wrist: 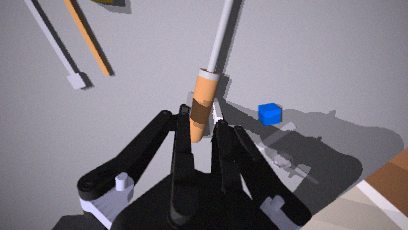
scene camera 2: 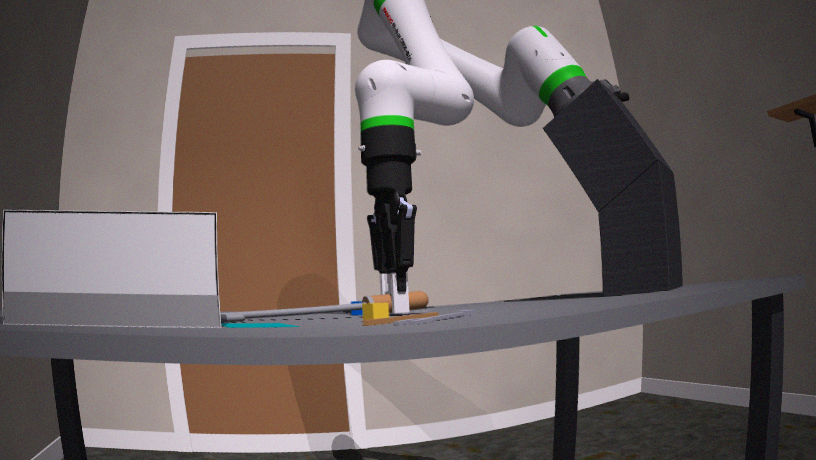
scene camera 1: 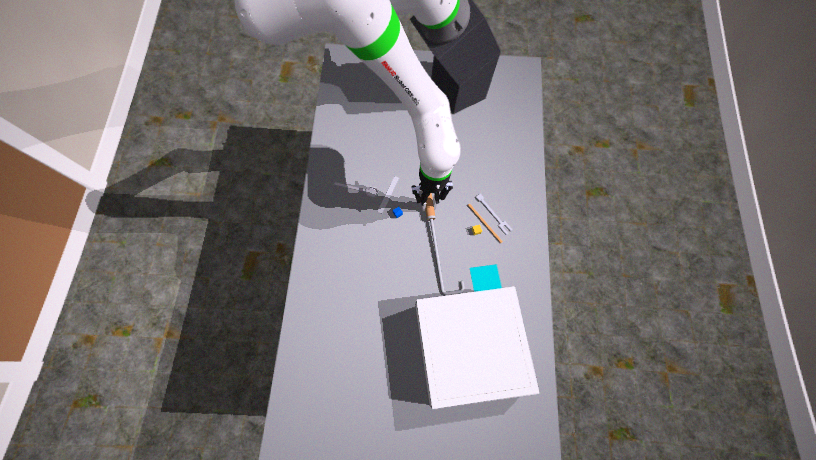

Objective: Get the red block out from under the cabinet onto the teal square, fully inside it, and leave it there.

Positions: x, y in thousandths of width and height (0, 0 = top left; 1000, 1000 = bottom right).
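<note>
Scene camera 2 shows the gripper (scene camera 2: 485, 679), and the wrist view has the gripper in it too (wrist: 494, 446).
</note>
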